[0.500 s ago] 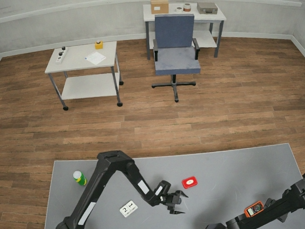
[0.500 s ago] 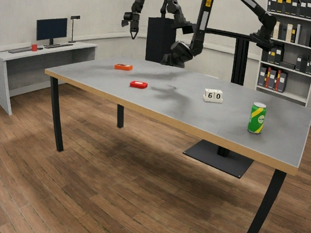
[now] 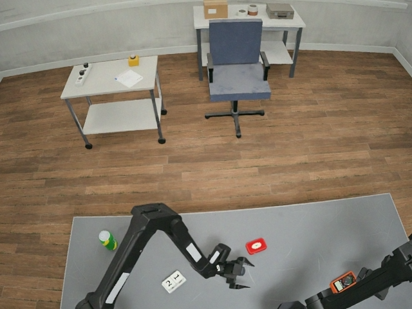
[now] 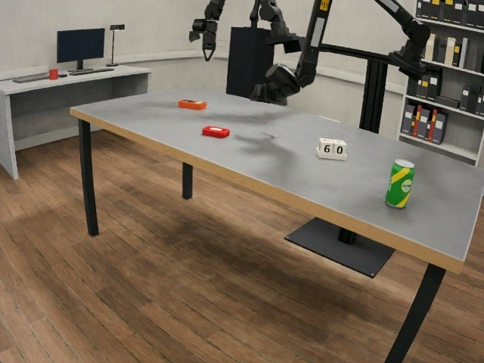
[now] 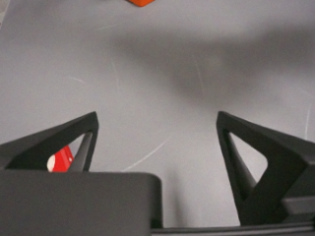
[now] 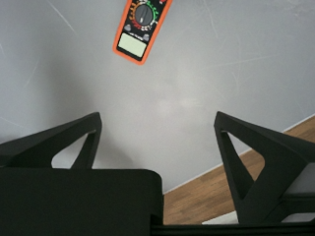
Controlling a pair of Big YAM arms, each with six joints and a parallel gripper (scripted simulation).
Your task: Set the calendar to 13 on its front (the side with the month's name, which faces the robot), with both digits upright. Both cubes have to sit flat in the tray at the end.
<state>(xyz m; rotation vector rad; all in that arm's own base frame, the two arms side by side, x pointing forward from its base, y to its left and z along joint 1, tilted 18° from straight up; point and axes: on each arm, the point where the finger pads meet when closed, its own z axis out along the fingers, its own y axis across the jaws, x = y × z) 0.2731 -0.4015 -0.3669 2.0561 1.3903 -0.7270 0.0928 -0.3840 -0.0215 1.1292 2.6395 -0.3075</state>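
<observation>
Right now the white calendar tray is 2 cm ahead of my left hand, 34 cm to the left of it and 12 cm below it. Round my left hand: red box: 16 cm ahead, 7 cm to the right, 11 cm below.
</observation>
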